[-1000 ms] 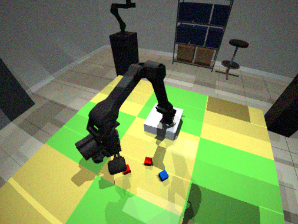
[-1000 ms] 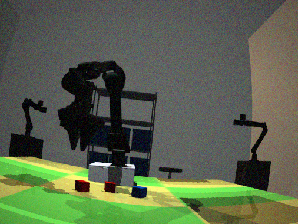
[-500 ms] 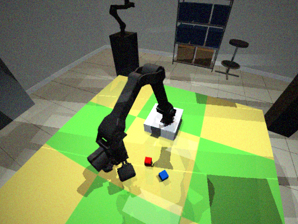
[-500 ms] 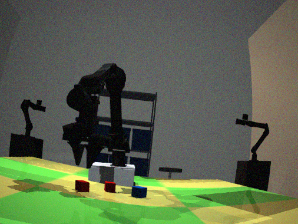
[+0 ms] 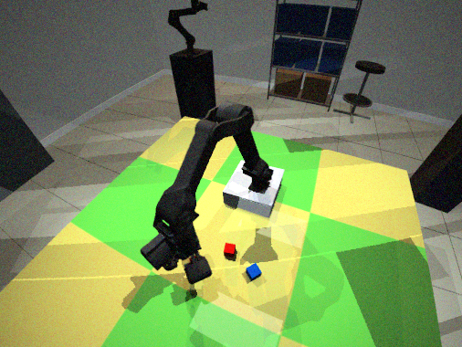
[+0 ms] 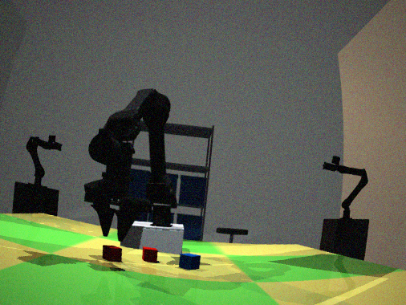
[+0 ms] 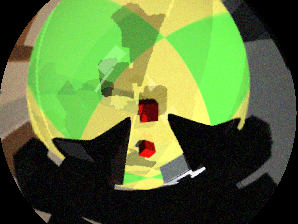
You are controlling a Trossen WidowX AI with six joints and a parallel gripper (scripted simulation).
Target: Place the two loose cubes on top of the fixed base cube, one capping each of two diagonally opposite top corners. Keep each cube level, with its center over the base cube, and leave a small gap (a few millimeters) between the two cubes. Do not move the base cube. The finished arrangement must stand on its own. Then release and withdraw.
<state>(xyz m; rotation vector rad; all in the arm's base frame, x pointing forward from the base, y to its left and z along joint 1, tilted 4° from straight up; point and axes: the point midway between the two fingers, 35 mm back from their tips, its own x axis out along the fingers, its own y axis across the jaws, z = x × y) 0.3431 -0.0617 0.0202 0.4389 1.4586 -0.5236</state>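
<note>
The blue cube is 17 cm to the left of my gripper tip, 6 cm behind it and 3 cm below it.
</note>
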